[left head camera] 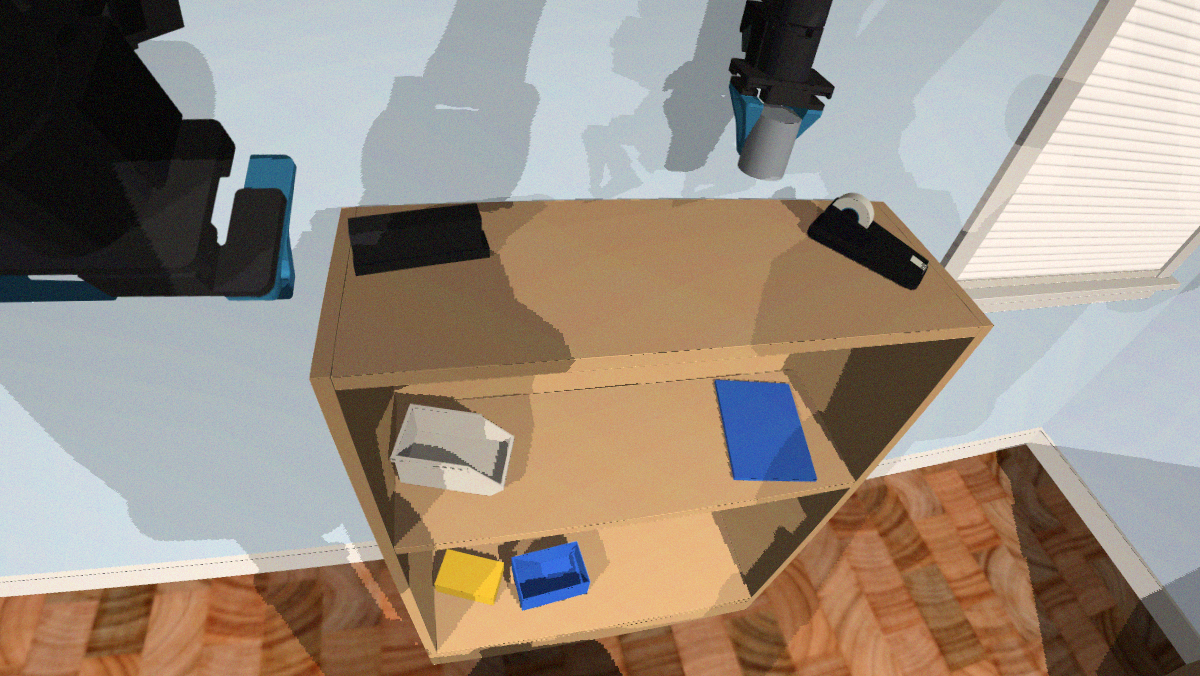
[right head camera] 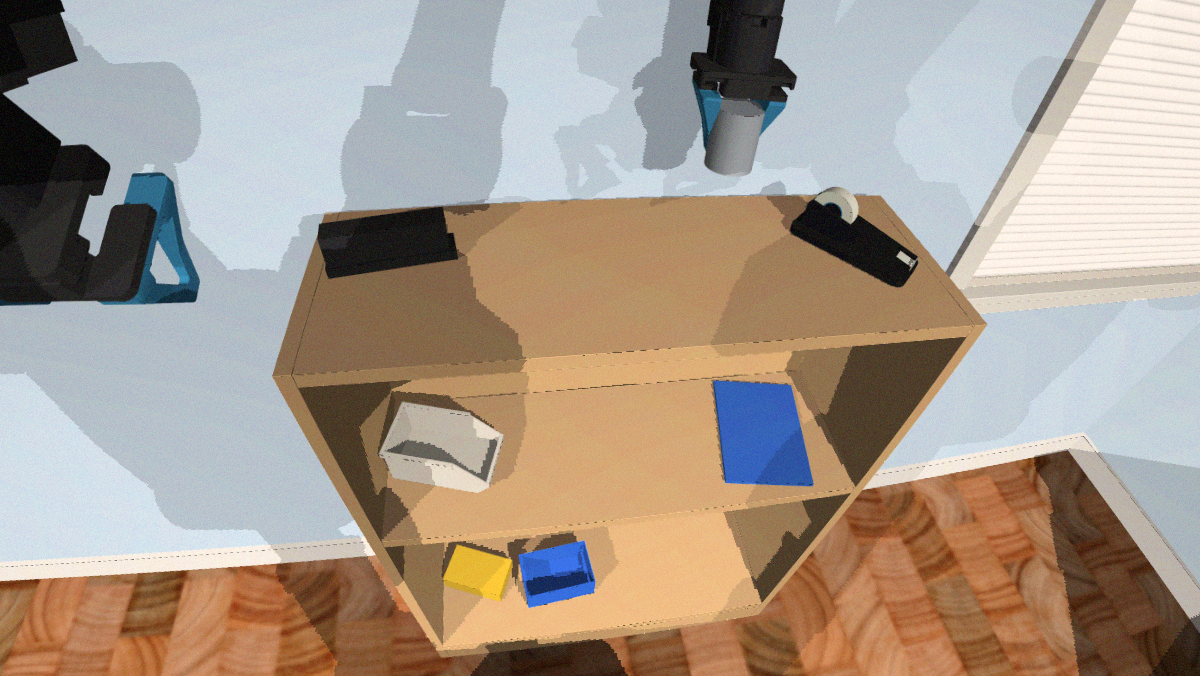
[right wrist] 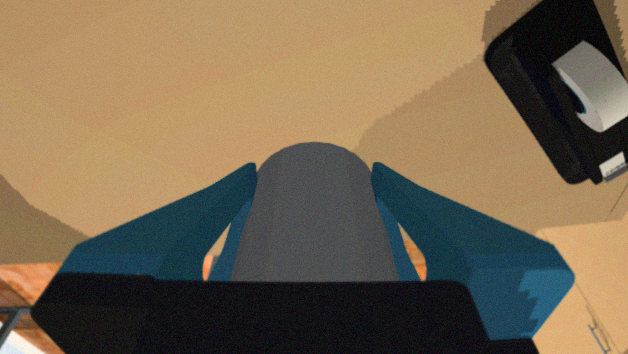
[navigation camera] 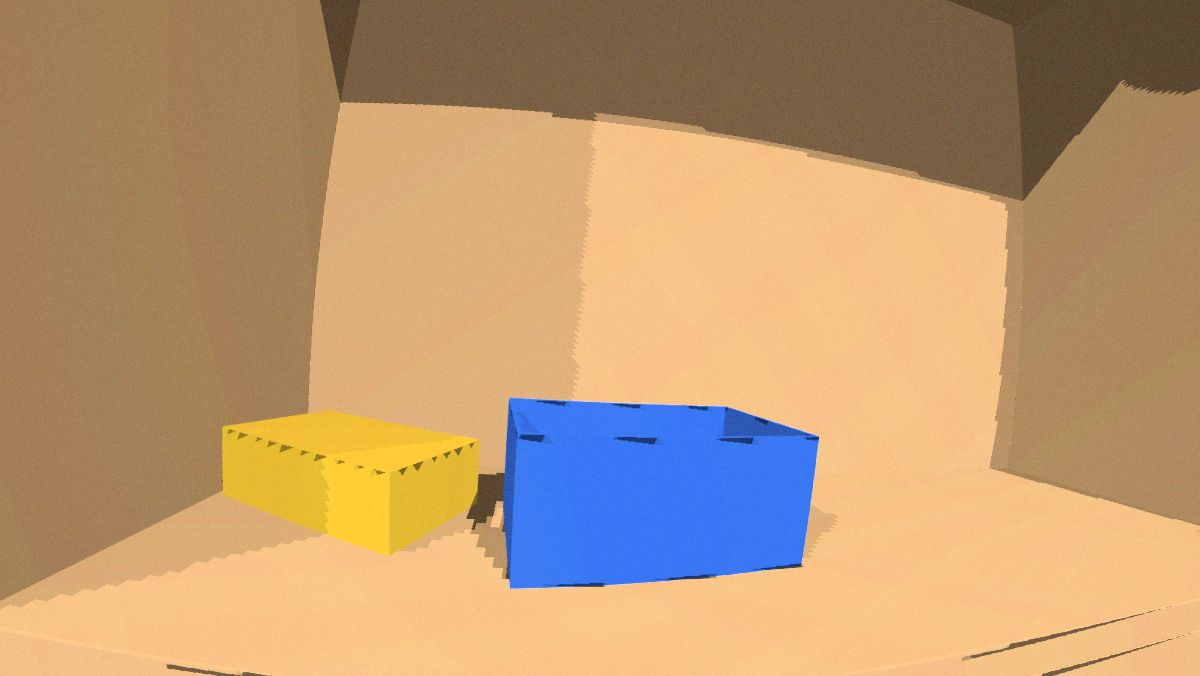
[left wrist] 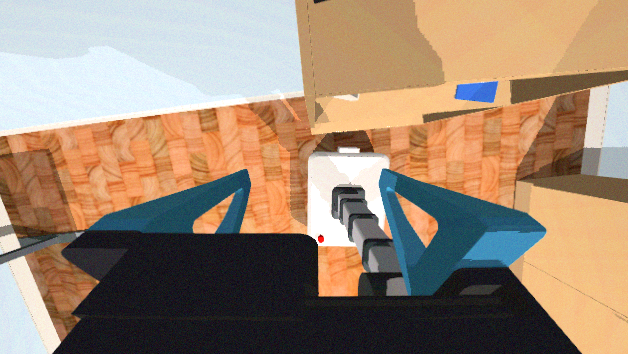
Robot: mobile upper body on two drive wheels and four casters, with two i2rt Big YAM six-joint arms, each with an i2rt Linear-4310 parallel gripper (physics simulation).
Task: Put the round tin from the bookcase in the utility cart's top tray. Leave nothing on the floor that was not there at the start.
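Places are measured from the left arm's base along level axes (x left, y ahead, z down), in metres.
Pixels of known places: left gripper, fingertip midpoint: (left head camera: 202, 287) (right head camera: 122, 292) (left wrist: 314, 176); right gripper, fingertip midpoint: (left head camera: 758, 155) (right head camera: 726, 150) (right wrist: 314, 176).
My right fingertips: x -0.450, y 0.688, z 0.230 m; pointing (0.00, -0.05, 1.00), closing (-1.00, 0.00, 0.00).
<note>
For each thing: its top centre in the pictures, then the offset to it from my right fingertips. "*": a spot on its surface instead.
- round tin, middle of its top: (right head camera: 740, 105) (left head camera: 778, 112) dz -0.062, dx +0.000, dy -0.016 m
- black tape dispenser, middle of its top: (right head camera: 870, 204) (left head camera: 887, 210) dz +0.050, dx -0.192, dy -0.020 m
- black object, middle of its top: (left head camera: 417, 217) (right head camera: 384, 221) dz +0.065, dx +0.386, dy -0.064 m
- white bin, surface spot: (left head camera: 453, 449) * dz +0.491, dx +0.374, dy -0.082 m
- blue flat item, middle of its top: (right head camera: 761, 429) (left head camera: 764, 427) (left wrist: 481, 70) dz +0.495, dx -0.163, dy -0.043 m
- yellow box, middle of its top: (navigation camera: 352, 434) (left head camera: 469, 573) (right head camera: 477, 569) dz +1.034, dx +0.380, dy -0.077 m
- blue bin, middle of its top: (navigation camera: 650, 417) (left head camera: 550, 569) (right head camera: 556, 568) dz +1.004, dx +0.192, dy -0.085 m
The round tin (left head camera: 768, 149) (right head camera: 733, 144) (right wrist: 315, 220), a plain grey cylinder, is between the fingers of my right gripper (left head camera: 772, 136) (right head camera: 738, 130) (right wrist: 314, 176), which is shut on it. In both head views it shows above the back edge of the wooden bookcase (left head camera: 621, 277) (right head camera: 587, 277) (left wrist: 370, 50) (right wrist: 200, 75) (navigation camera: 755, 293), and in the right wrist view the top board lies below it, apart from it. My left gripper (left wrist: 314, 176) is open and empty, to the left of the bookcase in the head views. I cannot identify the utility cart in any view.
A black tape dispenser (left head camera: 869, 243) (right head camera: 856, 241) (right wrist: 535, 95) and a black object (left head camera: 418, 239) (right head camera: 386, 241) stand on the bookcase top. Its shelves hold a white bin (left head camera: 453, 449), a blue flat item (left head camera: 764, 429), a yellow box (navigation camera: 352, 474) and a blue bin (navigation camera: 659, 503). A wooden cabinet (left wrist: 575, 240) stands right.
</note>
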